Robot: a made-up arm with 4 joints.
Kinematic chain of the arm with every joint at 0, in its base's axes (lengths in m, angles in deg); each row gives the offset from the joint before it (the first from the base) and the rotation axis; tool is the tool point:
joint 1: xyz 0 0 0.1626 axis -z
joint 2: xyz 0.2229 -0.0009 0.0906 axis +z
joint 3: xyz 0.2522 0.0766 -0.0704 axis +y
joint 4: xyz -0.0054 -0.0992 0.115 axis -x
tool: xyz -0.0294 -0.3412 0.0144
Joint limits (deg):
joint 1: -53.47..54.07
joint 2: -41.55..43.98
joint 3: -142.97..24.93
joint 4: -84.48..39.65
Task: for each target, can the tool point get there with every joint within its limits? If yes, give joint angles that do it. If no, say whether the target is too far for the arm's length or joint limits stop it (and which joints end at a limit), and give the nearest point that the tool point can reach.
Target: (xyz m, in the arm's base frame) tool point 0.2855 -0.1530 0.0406
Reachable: yes | joints -39.72 -18.14 -112.30 28.41
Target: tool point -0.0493 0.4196 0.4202
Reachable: no: joint limits stop it (at a limit: joint 1, joint 2, joint 3, joint 4) | nearest point 0.1488 0.5985 0.3401 | short by 0.279 m
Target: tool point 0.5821 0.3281 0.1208
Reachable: yes | joints -42.25 16.33 -77.36 -47.86
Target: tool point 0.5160 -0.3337 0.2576
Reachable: yes | joints 14.36 34.31 -20.22 -6.19
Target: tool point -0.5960 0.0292 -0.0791
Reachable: no: joint limits stop it (at a limit: joint 1, joint 2) | nearest point -0.2010 -0.1792 0.0341 | short by 0.461 m
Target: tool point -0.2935 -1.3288 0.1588
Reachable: no: too far | nearest point -0.0291 -0.6367 0.1772 | short by 0.741 m
